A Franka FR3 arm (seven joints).
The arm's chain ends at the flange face. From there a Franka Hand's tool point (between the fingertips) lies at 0.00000 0.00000 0.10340 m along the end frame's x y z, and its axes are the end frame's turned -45 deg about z.
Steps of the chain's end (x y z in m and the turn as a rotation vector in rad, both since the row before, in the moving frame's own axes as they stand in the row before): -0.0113 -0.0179 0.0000 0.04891 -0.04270 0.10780; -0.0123 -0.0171 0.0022 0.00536 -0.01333 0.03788; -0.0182 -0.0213 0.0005 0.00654 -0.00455 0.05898; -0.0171 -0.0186 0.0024 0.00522 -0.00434 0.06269; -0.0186 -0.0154 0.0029 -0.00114 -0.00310 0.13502; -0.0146 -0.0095 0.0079 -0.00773 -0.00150 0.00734
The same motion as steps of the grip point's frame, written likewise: 0.0055 -0.0273 -0.0002 0.06478 0.00439 0.10780; 0.0028 -0.0222 0.0022 0.01322 -0.00564 0.03788; 0.0024 -0.0287 0.0005 0.00784 0.00141 0.05898; 0.0011 -0.0259 0.0024 0.00676 0.00062 0.06269; -0.0026 -0.0242 0.0029 0.00139 -0.00300 0.13502; -0.0043 -0.0166 0.0079 -0.00441 -0.00653 0.00734
